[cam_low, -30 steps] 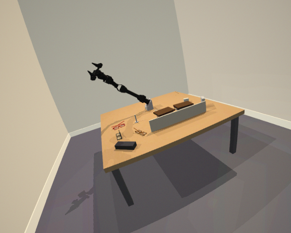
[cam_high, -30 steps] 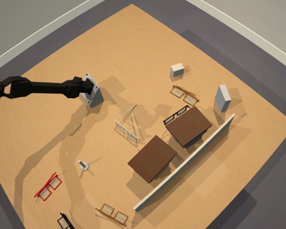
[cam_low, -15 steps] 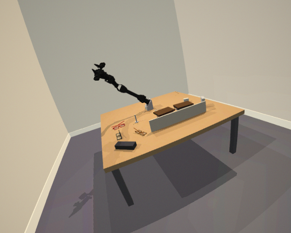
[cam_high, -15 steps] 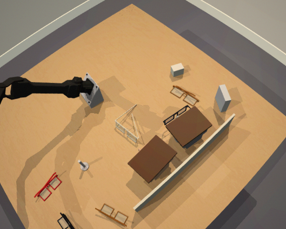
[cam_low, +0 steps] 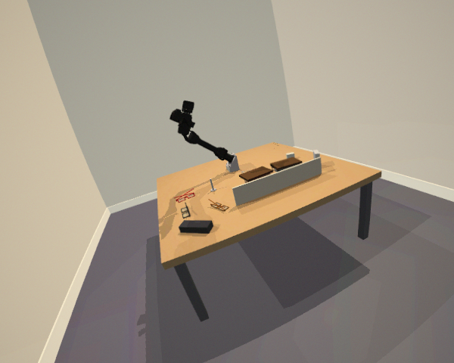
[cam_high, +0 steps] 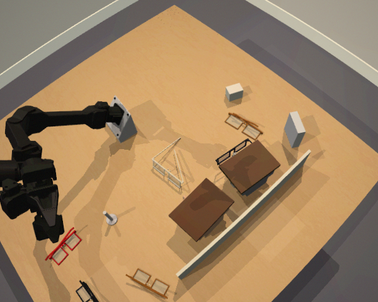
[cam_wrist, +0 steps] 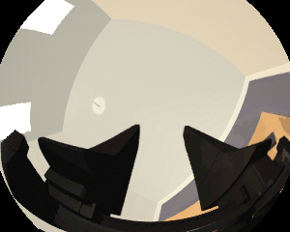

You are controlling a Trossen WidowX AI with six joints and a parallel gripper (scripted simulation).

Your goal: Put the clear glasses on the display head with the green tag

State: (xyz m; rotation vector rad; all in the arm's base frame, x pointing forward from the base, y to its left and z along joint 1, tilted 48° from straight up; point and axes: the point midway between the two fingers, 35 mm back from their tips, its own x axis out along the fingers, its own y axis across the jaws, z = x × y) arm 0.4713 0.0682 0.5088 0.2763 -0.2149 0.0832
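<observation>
Now: the peg stand 510 mm below my gripper tip, 180 mm behind it and 70 mm to the left of it. The rest, counted from my gripper tip: white wall 480 mm below, 420 mm to the left, 140 mm ahead; then black box 520 mm below, 220 mm ahead, 130 mm to the right; then display head 480 mm below, 310 mm to the left.
</observation>
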